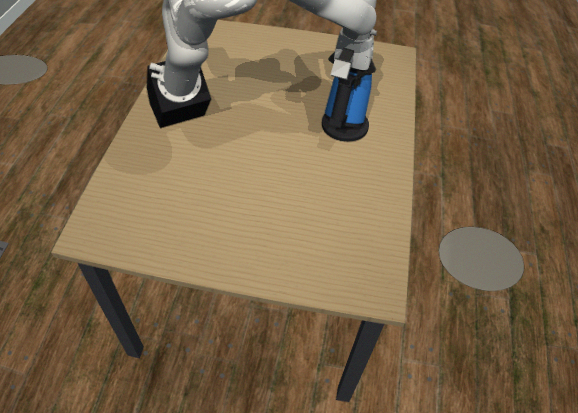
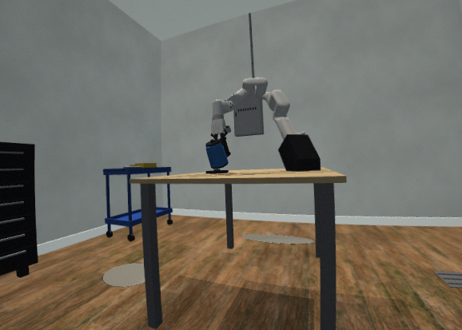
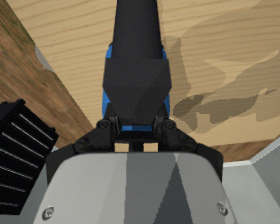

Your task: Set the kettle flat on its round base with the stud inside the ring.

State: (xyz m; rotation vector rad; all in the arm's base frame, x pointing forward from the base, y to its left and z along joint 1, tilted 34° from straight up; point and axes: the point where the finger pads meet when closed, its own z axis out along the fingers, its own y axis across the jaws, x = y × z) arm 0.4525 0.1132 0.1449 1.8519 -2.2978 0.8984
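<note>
Now: the blue kettle 6 cm below my hand and 1 cm to the left of it. The rest, counted from my hand: round black base (20 cm below, 4 cm to the left, 1 cm ahead).
</note>
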